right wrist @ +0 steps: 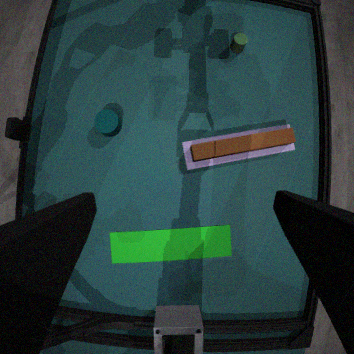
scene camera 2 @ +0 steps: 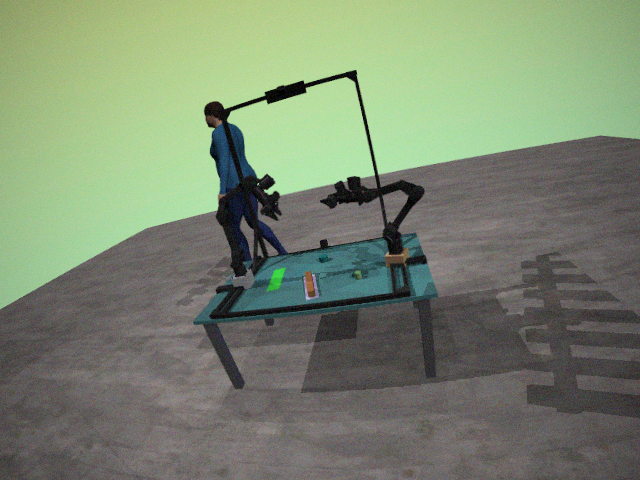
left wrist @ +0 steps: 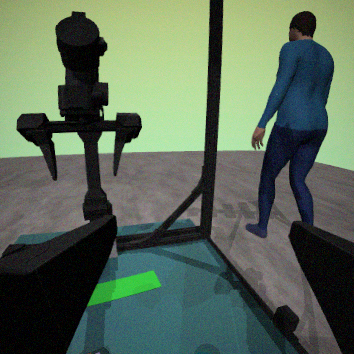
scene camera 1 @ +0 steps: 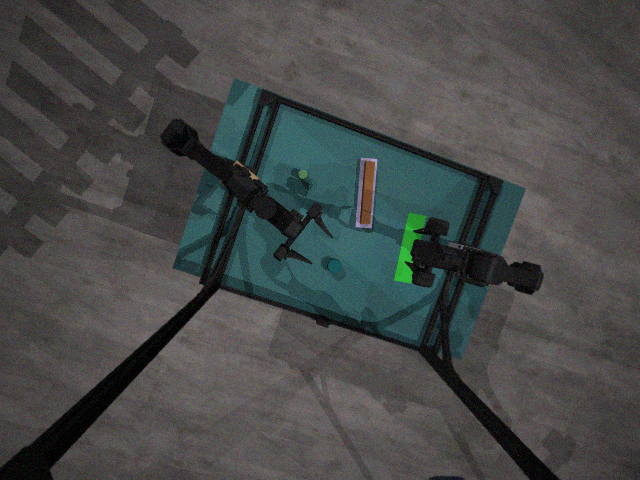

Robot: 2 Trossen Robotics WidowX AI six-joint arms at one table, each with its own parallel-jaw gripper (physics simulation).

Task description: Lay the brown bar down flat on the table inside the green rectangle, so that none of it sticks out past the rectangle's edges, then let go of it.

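Frame: origin at the left arm's base, x ahead, y left, z up, level; millimetres.
Seen in the pictures: left gripper, fingertip midpoint: (scene camera 2: 324,198) (left wrist: 203,226) (scene camera 1: 322,250); right gripper, fingertip midpoint: (right wrist: 185,200) (scene camera 2: 279,217) (left wrist: 85,177) (scene camera 1: 409,246); left arm's base at its link origin: (scene camera 2: 396,251); right arm's base at its link origin: (right wrist: 178,347) (scene camera 2: 241,274).
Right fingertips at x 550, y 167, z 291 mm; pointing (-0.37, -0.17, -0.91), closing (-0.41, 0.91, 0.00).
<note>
Pixels of each thing's top centre, then the offset from my right fingertips to it. "pt": a spot on its surface instead.
- brown bar at its top centre: (right wrist: 245,142) (scene camera 1: 368,192) (scene camera 2: 309,280) 152 mm back, 98 mm left, 324 mm down
- lilac rectangle at a spot on its surface: (right wrist: 187,155) pt 79 mm back, 6 mm right, 356 mm down
- green rectangle at a spot on its surface: (right wrist: 150,246) (left wrist: 126,285) (scene camera 1: 407,259) pt 145 mm ahead, 1 mm left, 356 mm down
- teal cylinder at its top centre: (right wrist: 105,120) (scene camera 1: 335,266) (scene camera 2: 322,256) 73 mm back, 200 mm right, 326 mm down
- small green cylinder at its top centre: (right wrist: 240,38) (scene camera 1: 302,174) (scene camera 2: 357,272) 386 mm back, 4 mm right, 324 mm down
The brown bar (scene camera 1: 367,193) (scene camera 2: 310,284) (right wrist: 245,144) lies flat on a lilac rectangle (scene camera 1: 358,206) (right wrist: 187,155), apart from both grippers. The green rectangle (scene camera 1: 405,253) (scene camera 2: 276,279) (left wrist: 127,287) (right wrist: 150,246) has no bar on it; in scene camera 1 the right gripper partly covers it. My right gripper (scene camera 1: 411,247) (scene camera 2: 273,214) (left wrist: 85,177) (right wrist: 185,200) is open and empty, raised above the table near the green rectangle, its wrist camera looking down. My left gripper (scene camera 1: 322,250) (scene camera 2: 325,201) (left wrist: 203,226) is open and empty, high above the table.
A teal cylinder (scene camera 1: 334,265) (scene camera 2: 323,257) (right wrist: 107,122) and a small green cylinder (scene camera 1: 302,174) (scene camera 2: 357,274) (right wrist: 240,43) stand on the table. Black rails (scene camera 1: 377,136) and upright posts (scene camera 2: 369,139) (left wrist: 214,100) frame it. A person in blue (scene camera 2: 223,155) (left wrist: 306,90) stands beyond the table.
</note>
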